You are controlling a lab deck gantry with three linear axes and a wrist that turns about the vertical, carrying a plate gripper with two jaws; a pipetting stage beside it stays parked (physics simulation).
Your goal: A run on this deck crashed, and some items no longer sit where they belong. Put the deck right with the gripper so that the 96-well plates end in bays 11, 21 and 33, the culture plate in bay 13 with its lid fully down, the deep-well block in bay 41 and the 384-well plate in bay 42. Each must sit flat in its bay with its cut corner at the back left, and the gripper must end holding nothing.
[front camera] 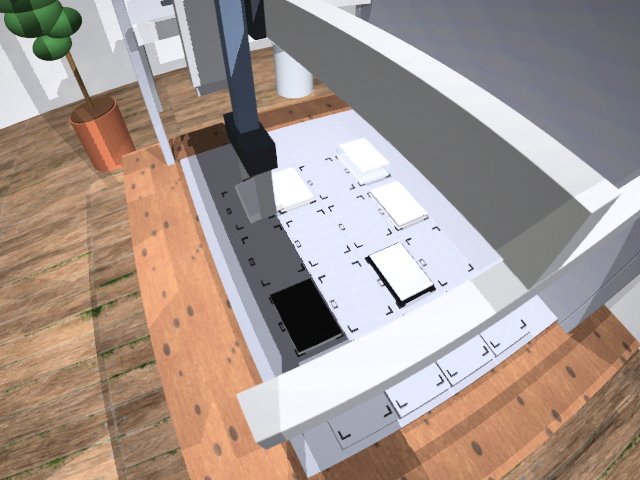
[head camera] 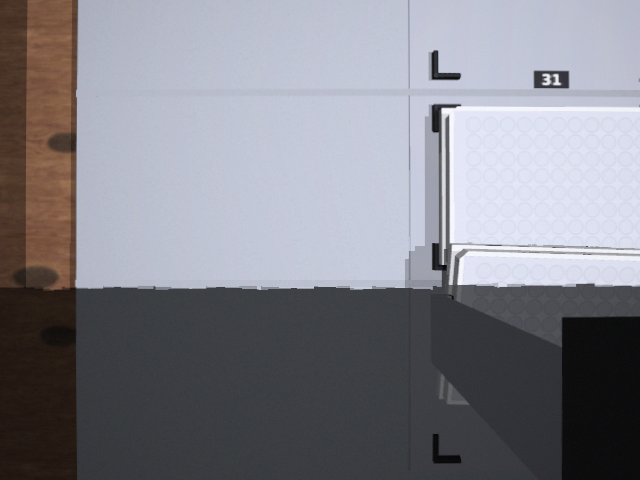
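Seen in the pictures: gripper, fingertip midpoint: (front camera: 258,196); robot's base, link origin: (front camera: 223,194) (head camera: 438,455).
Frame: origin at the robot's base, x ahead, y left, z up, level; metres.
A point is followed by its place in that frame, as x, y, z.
A white 96-well plate (front camera: 294,188) @[0.079, 0.162, 0.014] (head camera: 542,175) @[0.051, 0.155, 0.014] sits in bay 21. A second 96-well plate (front camera: 246,200) @[0.066, 0.044, 0.016] (head camera: 516,269) @[0.031, 0.106, 0.027] lies partly over bay 11, its upper edge in the head view resting on the first plate, so it is tilted. My gripper (front camera: 256,202) @[0.064, 0.075, 0.013] is down at this second plate. The visible jaw meets its left end in the head view, and the gripper looks shut on it; the other jaw is outside that view. A black-topped item (front camera: 307,315) @[0.399, 0.045, 0.017] sits at bay 13. A white-topped item with a black rim (front camera: 402,271) @[0.397, 0.257, 0.014] is at bay 33.
A white plate (front camera: 398,203) @[0.234, 0.360, 0.014] is at bay 42. A pale, clear-sided item (front camera: 364,155) @[0.072, 0.362, 0.042] at bay 41 has a top that looks offset. The deck's black corner markers (head camera: 436,72) @[-0.002, 0.214, 0.003] and the bay 31 label (head camera: 551,79) @[0.064, 0.211, 0.000] show. A large gantry beam (front camera: 439,103) spans the right side.
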